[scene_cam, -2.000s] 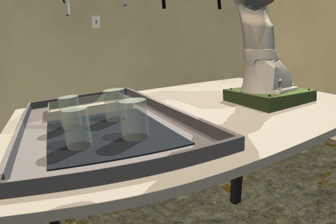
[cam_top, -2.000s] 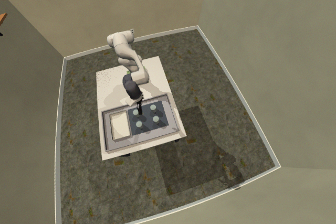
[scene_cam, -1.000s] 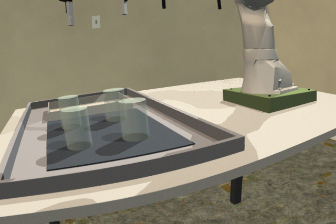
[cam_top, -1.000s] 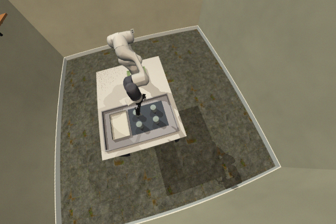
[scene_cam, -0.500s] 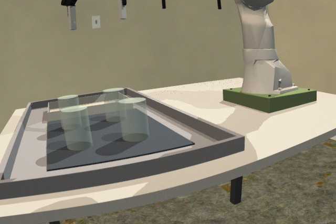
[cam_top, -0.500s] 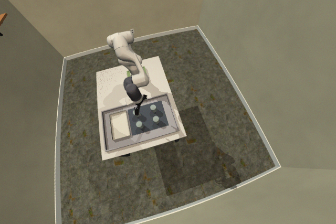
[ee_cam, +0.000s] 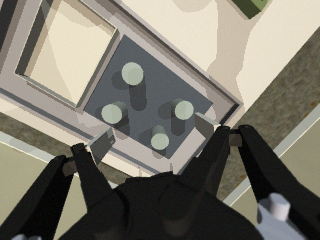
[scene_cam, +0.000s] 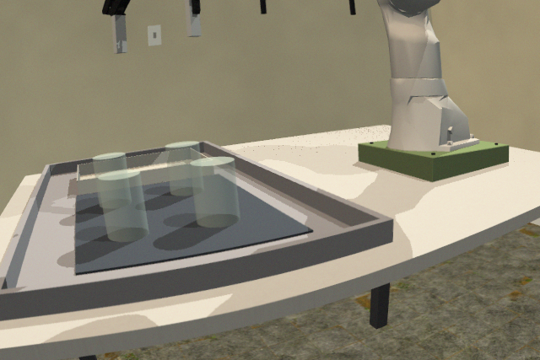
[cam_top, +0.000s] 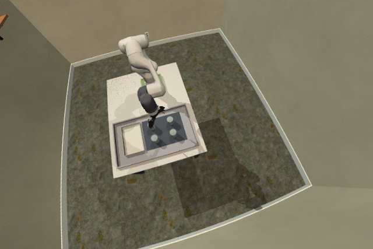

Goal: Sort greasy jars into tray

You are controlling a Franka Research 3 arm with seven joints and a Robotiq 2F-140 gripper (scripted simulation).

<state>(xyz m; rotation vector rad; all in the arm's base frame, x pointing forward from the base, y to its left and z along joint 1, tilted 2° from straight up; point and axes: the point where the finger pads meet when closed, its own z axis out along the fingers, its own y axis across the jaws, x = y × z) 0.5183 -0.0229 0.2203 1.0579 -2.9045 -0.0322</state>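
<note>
My hand is 1 cm short of the dark mat, 1 cm to the left of it and 27 cm above it. Also, from my hand: cream tray: 1 cm behind, 33 cm to the right, 27 cm below.
</note>
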